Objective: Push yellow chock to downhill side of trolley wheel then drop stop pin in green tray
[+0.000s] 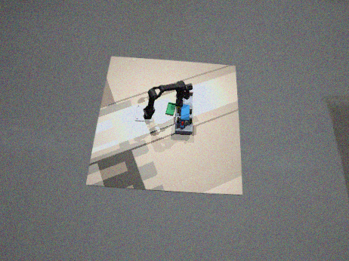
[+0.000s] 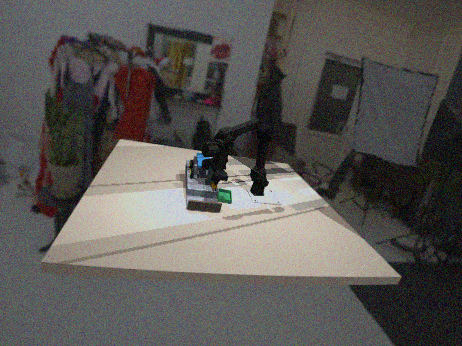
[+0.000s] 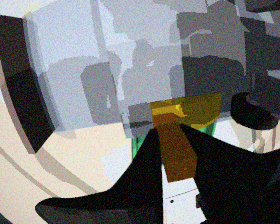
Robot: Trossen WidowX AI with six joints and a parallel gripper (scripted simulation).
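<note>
The red-headed stop pin is 1 cm ahead of my gripper tip, 24 cm to the right of it and 4 cm above it. The rest, counted from my gripper tip: yellow chock (2 cm to the right, 1 cm below); green tray (7 cm behind, 2 cm to the right, 9 cm below); grey ramp (4 cm ahead, 13 cm to the right, 4 cm below).
</note>
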